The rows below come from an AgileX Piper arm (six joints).
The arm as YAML. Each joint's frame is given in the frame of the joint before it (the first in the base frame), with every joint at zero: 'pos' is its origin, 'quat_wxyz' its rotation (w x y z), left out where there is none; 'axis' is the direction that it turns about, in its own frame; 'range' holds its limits. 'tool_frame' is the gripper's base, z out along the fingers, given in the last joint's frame.
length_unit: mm
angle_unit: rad
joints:
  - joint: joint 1
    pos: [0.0, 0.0, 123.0]
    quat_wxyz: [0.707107, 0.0, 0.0, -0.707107]
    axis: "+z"
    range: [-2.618, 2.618]
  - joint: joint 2
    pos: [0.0, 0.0, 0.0]
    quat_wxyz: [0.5, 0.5, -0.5, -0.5]
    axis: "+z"
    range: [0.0, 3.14]
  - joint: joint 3
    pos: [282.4, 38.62, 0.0]
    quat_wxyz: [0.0, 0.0, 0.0, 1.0]
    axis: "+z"
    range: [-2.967, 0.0]
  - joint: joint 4
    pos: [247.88, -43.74, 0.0]
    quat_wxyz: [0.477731, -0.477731, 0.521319, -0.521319]
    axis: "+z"
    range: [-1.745, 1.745]
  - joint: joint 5
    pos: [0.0, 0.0, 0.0]
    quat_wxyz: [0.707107, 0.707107, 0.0, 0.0]
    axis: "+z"
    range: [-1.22, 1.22]
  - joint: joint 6
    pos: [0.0, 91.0, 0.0]
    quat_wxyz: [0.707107, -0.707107, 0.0, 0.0]
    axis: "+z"
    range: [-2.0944, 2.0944]
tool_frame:
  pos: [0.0, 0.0, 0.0]
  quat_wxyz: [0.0, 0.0, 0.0, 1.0]
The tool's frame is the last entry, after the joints.
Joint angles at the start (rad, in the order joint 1, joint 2, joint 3, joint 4, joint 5, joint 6):
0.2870 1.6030 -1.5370 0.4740 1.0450 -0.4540
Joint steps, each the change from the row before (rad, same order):
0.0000 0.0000 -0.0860 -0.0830 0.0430 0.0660
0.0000 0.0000 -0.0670 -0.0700 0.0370 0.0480
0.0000 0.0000 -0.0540 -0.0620 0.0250 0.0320
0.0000 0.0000 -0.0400 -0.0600 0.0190 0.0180
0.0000 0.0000 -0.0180 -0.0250 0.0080 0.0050
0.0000 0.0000 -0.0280 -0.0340 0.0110 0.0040
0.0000 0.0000 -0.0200 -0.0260 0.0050 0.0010
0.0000 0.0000 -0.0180 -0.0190 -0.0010 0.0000
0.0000 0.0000 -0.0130 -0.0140 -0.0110 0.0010
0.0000 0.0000 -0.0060 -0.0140 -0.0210 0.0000
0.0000 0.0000 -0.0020 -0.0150 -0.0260 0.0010
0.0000 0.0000 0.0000 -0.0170 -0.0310 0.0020
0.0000 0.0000 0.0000 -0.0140 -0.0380 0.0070
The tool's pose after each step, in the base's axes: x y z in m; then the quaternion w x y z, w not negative. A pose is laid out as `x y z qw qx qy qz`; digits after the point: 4 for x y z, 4 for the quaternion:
0.3218 0.1270 0.3831 0.2945 -0.2766 0.8976 0.1762
0.3216 0.1219 0.3992 0.3052 -0.2693 0.9009 0.1503
0.3214 0.1170 0.4124 0.3175 -0.2636 0.9022 0.1252
0.3211 0.1120 0.4219 0.3273 -0.2610 0.9028 0.0986
0.3209 0.1099 0.4263 0.3321 -0.2605 0.9024 0.0871
0.3204 0.1068 0.4334 0.3404 -0.2604 0.9007 0.0709
0.3201 0.1045 0.4387 0.3478 -0.2606 0.8988 0.0582
0.3201 0.1028 0.4438 0.3568 -0.2603 0.8958 0.0487
0.3206 0.1017 0.4481 0.3681 -0.2589 0.8920 0.0420
0.3221 0.1009 0.4511 0.3808 -0.2574 0.8874 0.0350
0.3240 0.1001 0.4533 0.3938 -0.2553 0.8826 0.0278
0.3262 0.0992 0.4553 0.4081 -0.2528 0.8770 0.0197
0.3287 0.0988 0.4579 0.4254 -0.2477 0.8704 0.0143

